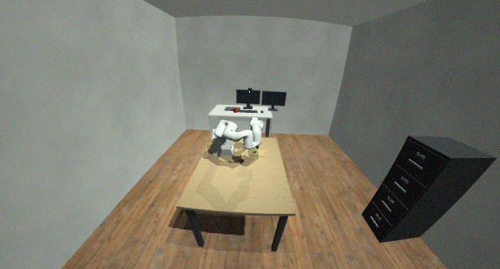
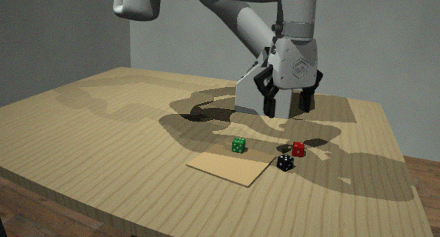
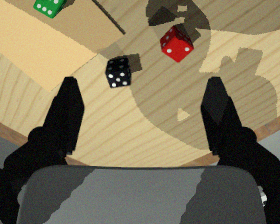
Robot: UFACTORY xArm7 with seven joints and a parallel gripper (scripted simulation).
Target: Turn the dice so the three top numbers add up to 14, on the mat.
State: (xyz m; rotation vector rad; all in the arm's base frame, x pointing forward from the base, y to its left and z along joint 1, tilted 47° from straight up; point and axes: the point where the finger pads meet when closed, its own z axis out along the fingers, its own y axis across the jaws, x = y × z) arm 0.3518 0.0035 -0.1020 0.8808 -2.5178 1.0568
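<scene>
The red die lies 1 cm behind my hand, 4 cm to the left of it and 10 cm below it. Round my hand: green die (2 cm ahead, 10 cm to the right, 9 cm below); then black die (6 cm ahead, 1 cm to the left, 10 cm below); then tan mat (6 cm ahead, 10 cm to the right, 11 cm below).
</scene>
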